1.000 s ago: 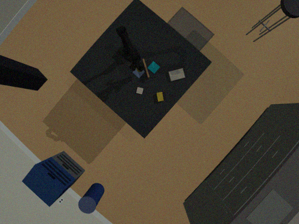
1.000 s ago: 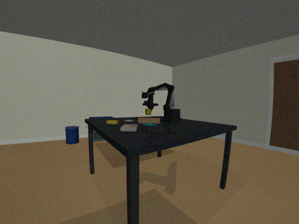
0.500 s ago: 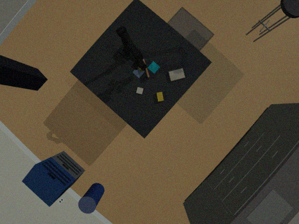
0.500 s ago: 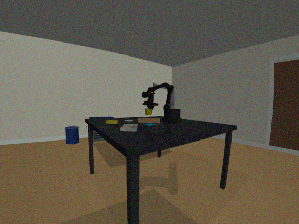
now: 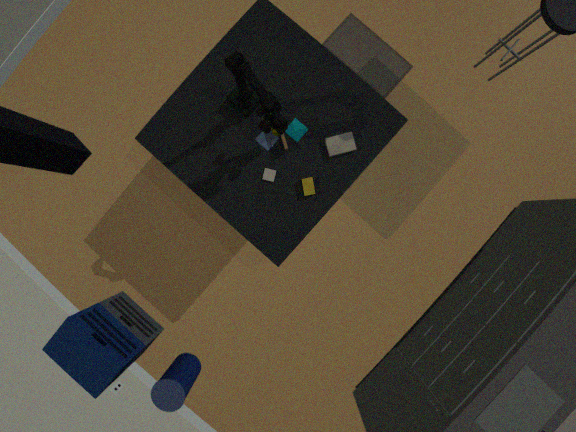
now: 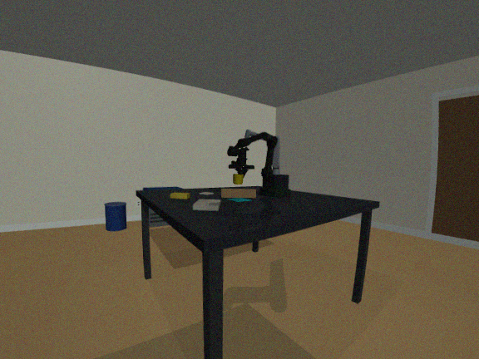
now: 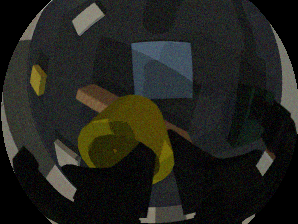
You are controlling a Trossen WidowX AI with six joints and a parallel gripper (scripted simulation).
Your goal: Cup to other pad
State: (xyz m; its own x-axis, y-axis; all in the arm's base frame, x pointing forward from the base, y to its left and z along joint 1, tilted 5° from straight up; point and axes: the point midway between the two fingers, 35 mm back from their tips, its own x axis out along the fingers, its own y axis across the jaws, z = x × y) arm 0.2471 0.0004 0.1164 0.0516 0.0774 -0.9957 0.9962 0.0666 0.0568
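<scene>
Now: gripper tip 13 cm above the teal pad, 11 cm to the right of it and 8 cm short of it. Round my gripper tip: pale blue pad (13 cm below, 6 cm to the right, 1 cm behind); then yellow cup (2 cm ahead); then wooden bar (10 cm below, 4 cm ahead, 3 cm to the left).
</scene>
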